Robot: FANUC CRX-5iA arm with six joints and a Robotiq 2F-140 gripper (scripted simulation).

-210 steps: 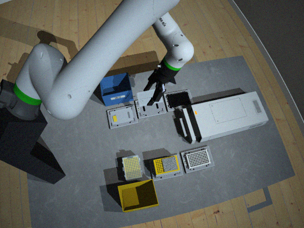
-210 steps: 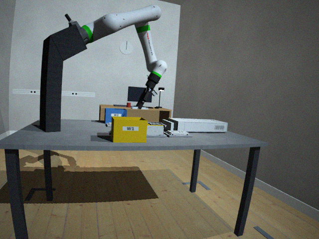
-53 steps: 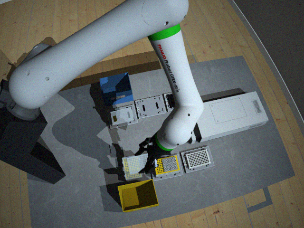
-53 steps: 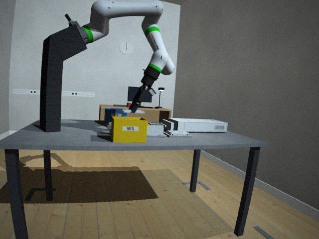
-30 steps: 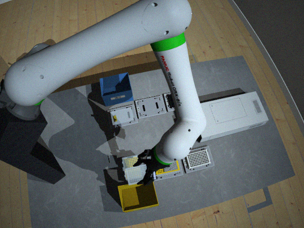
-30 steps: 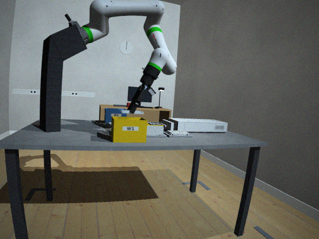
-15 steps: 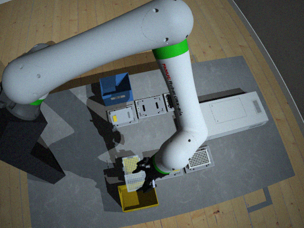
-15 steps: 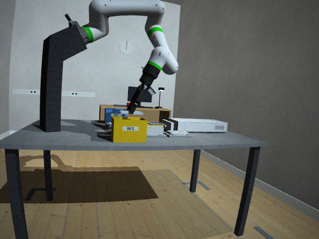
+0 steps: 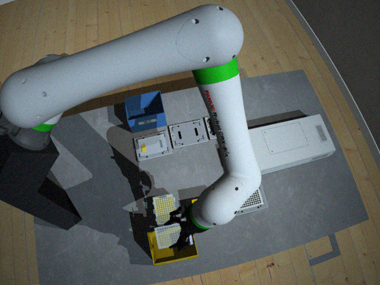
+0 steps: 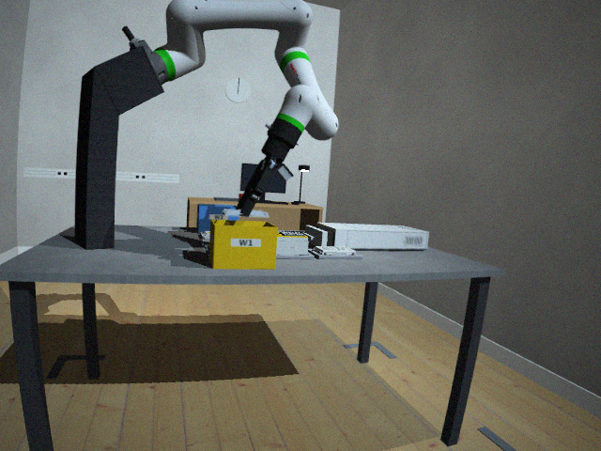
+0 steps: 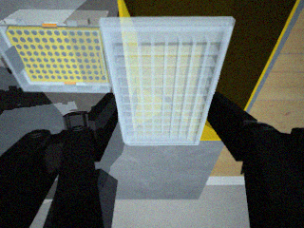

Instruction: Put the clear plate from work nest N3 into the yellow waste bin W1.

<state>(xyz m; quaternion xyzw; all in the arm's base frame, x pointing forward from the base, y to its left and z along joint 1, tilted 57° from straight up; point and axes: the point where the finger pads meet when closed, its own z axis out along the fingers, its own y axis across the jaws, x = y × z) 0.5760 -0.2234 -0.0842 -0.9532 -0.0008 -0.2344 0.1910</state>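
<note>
My gripper is now 13 cm above the yellow bin, 3 cm to the left of it and 1 cm past it. The rest, counted from my hand: clear plate (2 cm below); white plate (33 cm ahead, 15 cm to the left, 15 cm below); yellow tip rack (14 cm ahead, 11 cm to the left, 11 cm below).
</note>
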